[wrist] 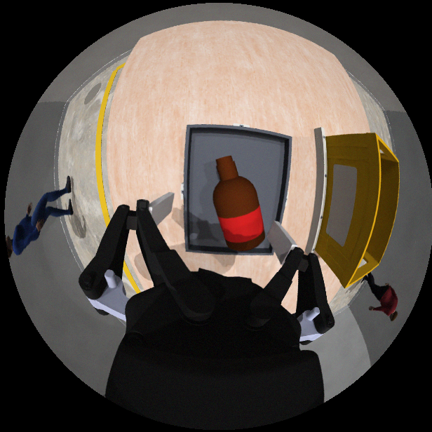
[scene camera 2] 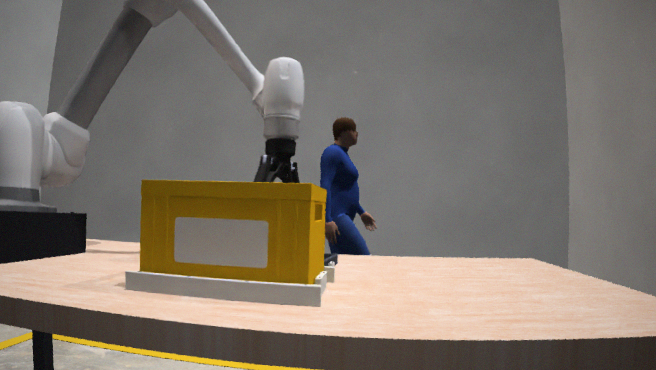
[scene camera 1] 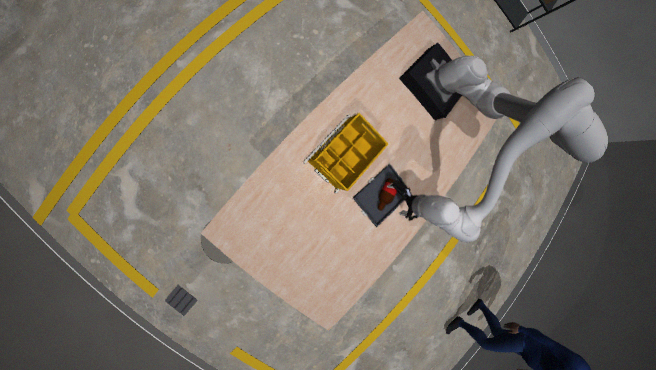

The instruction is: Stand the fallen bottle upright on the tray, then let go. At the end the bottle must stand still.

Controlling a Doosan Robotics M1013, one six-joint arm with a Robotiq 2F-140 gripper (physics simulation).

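Places are measured from the arm's base along level axes (x back, y down, z right), in centimetres.
Pixels of known places: gripper, fingertip midpoint: (scene camera 1: 395, 199); arm's base, link origin: (scene camera 2: 6, 211) (scene camera 1: 443, 81).
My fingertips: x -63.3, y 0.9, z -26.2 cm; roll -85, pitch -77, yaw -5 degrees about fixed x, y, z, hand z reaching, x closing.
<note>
Ahead of a thing's pixels: the offset from my fingertips to its top centre. Level surfaces: height alone.
A brown bottle {dx -0.6, dy +1.6, dz +2.2 cm} (scene camera 1: 384, 201) (wrist: 236, 197) with a red label lies on its side on the dark grey tray {dx -1.4, dy +6.9, dz +2.5 cm} (scene camera 1: 366, 198) (scene camera 2: 330, 258) (wrist: 272, 150). In the wrist view its neck points up and slightly left, and its base lies near the tray's lower edge. My gripper (scene camera 1: 399, 199) (wrist: 222, 215) is open and empty, above the base end of the tray. In the wrist view one fingertip is left of the tray and the other is just right of the bottle's base. In scene camera 2 the crate hides the bottle, most of the tray and my fingertips.
A yellow crate {dx -4.0, dy -8.0, dz +31.7 cm} (scene camera 1: 357, 127) (scene camera 2: 300, 235) (wrist: 352, 150) with compartments stands beside the tray, edged by a pale rail {dx -4.9, dy +6.5, dz +41.5 cm} (scene camera 2: 225, 290) (wrist: 318, 185). The wooden table {dy +9.5 cm} (scene camera 1: 300, 240) carries both. A person in blue (scene camera 1: 545, 347) (scene camera 2: 341, 175) (wrist: 27, 225) is beyond the table.
</note>
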